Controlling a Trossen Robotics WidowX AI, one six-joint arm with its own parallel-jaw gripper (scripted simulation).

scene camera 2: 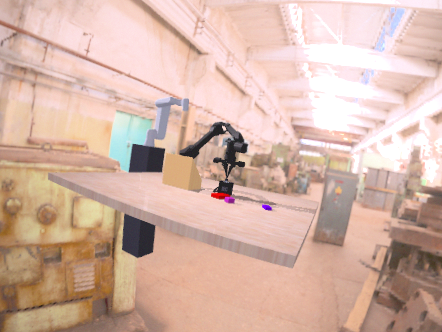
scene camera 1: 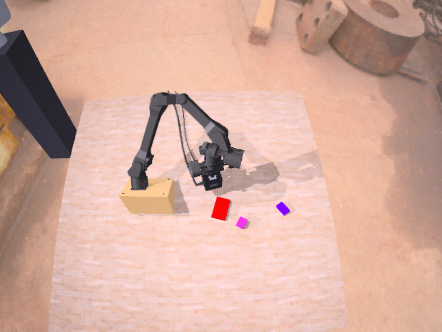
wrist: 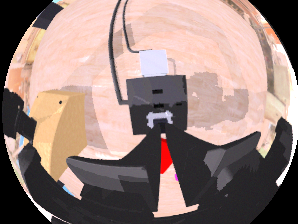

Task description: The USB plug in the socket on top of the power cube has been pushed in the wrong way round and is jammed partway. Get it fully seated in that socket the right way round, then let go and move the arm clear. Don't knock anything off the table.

My gripper [wrist: 162, 128] carries a USB plug.
